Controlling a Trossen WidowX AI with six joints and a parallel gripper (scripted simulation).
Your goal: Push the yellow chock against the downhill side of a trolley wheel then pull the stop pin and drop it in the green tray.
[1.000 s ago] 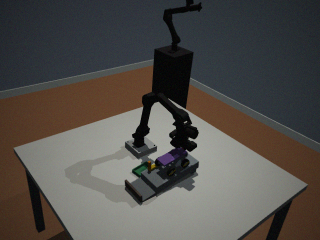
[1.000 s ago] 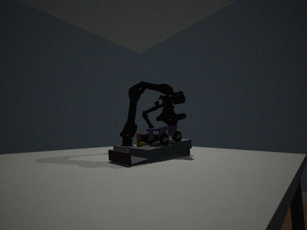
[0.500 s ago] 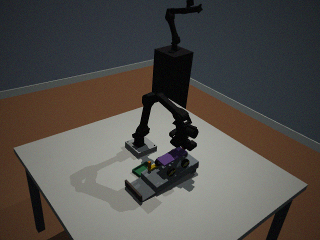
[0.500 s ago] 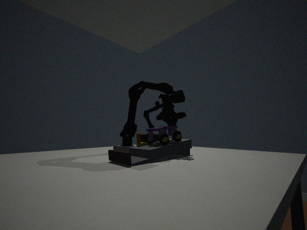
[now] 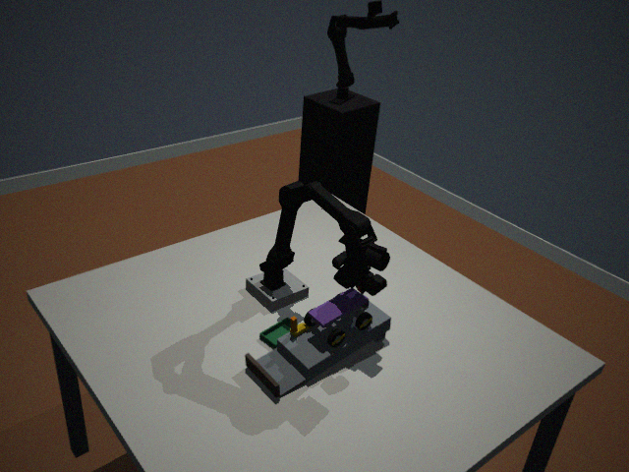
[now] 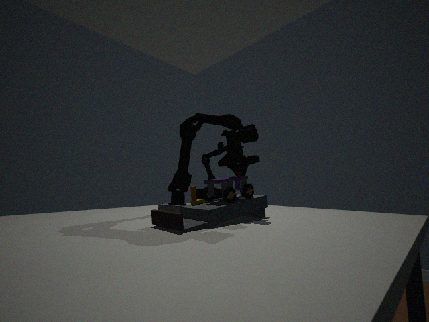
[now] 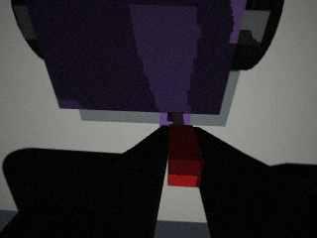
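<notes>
The green tray lies 210 mm to the right of my gripper tip, 160 mm below it and 120 mm behind it. From my gripper tip the other things lie so: trolley (110 mm to the right, 30 mm below, 10 mm ahead); grey ramp (120 mm to the right, 100 mm below, 10 mm ahead); red-headed stop pin (right at my gripper tip).
</notes>
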